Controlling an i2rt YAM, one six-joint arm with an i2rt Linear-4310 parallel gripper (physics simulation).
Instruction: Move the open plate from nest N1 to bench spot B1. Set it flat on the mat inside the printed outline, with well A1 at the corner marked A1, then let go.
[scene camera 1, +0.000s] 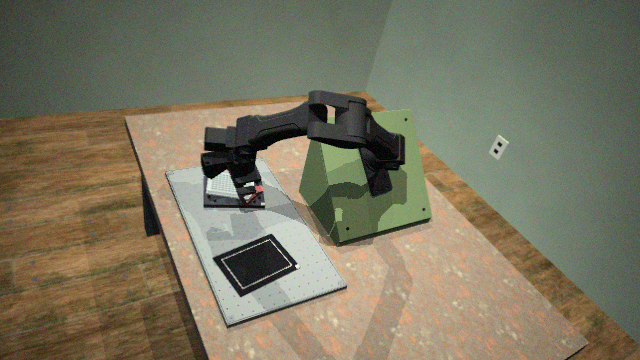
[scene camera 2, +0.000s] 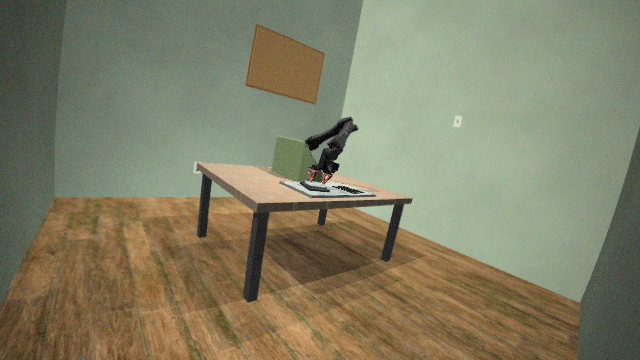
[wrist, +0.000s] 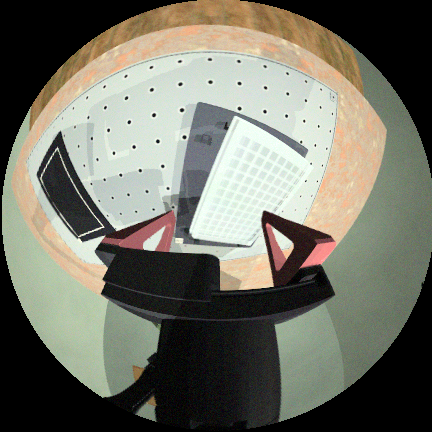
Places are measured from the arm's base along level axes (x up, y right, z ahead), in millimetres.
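Pixels of known places: gripper, between the fingertips: (scene camera 1: 240, 191) (scene camera 2: 316, 183) (wrist: 217, 214); arm's base, origin of its link: (scene camera 1: 371, 159) (scene camera 2: 300, 153).
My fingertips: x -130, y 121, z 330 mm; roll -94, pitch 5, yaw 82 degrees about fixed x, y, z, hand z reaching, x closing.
For each thing: its top centre in the pictures, then the offset to it from my fingertips. "spot": a spot on its surface instead. Level surfaces: height alone.
- white open plate, centre of its top: (wrist: 250, 207) (scene camera 1: 231, 182) (scene camera 2: 315, 181) dy +30, dx +13, dz +14 mm
- dark nest N1, centre of its top: (wrist: 238, 204) (scene camera 1: 234, 187) (scene camera 2: 314, 184) dy +22, dx -1, dz +8 mm
- B1, centre of its top: (wrist: 64, 200) (scene camera 1: 257, 262) (scene camera 2: 348, 189) dy -227, dx -21, dz +56 mm
- small pale corner tag, a spot on its surface: (scene camera 1: 297, 266) spot: dy -275, dx -21, dz -29 mm
- speckled table, height of its surface: dx -35 mm
The white open plate (scene camera 1: 220, 185) (wrist: 250, 185) sits on the dark nest N1 (scene camera 1: 212, 204) (scene camera 2: 315, 187) (wrist: 197, 150), shifted to one side, so a wide strip of nest shows along its left in the wrist view. My gripper (scene camera 1: 246, 194) (scene camera 2: 318, 182) (wrist: 217, 214) is open, its red fingers apart above the near end of the plate and nest. The plate's left edge lies between the fingertips in the wrist view; contact cannot be told. The black mat of B1 (scene camera 1: 257, 263) (scene camera 2: 348, 189) (wrist: 70, 200) bears a pale printed outline and a small pale corner tag (scene camera 1: 297, 266). The plate's well labels are unreadable.
Nest and mat are on the grey perforated board (scene camera 1: 295, 250) (scene camera 2: 367, 194) (wrist: 135, 90) on the speckled table (scene camera 1: 450, 285) (scene camera 2: 235, 182). A green wedge-shaped block (scene camera 1: 380, 225) (scene camera 2: 290, 157) stands beside the board, with the arm over it.
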